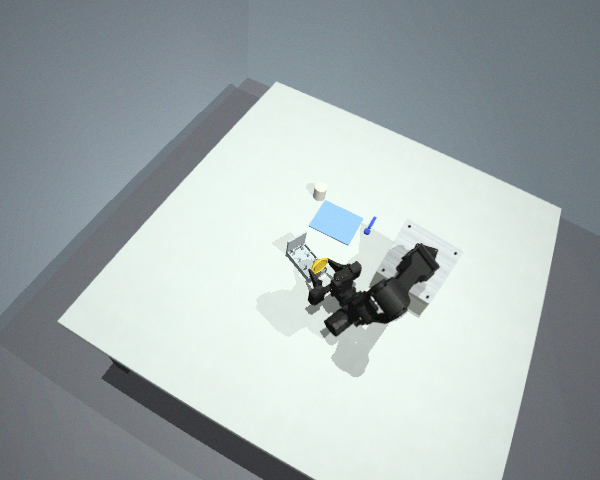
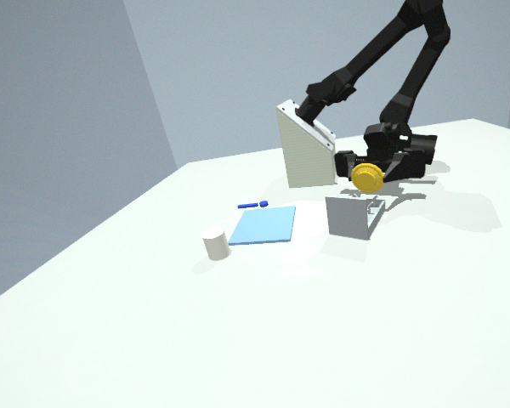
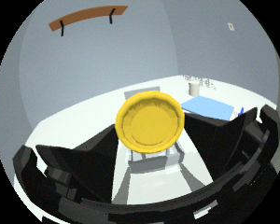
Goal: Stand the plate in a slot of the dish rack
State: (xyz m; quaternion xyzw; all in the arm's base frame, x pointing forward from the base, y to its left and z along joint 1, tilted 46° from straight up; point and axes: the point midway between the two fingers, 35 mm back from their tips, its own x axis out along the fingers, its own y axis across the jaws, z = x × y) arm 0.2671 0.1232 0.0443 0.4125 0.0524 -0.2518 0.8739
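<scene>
Now: gripper tip 5 cm above the grey dish rack, 4 cm short of it and 3 cm to the left of it. Round my gripper tip: small blue spoon (26 cm to the right, 10 cm behind, 7 cm below); then yellow plate (1 cm behind); then white cup (30 cm to the right, 11 cm ahead, 4 cm below).
</scene>
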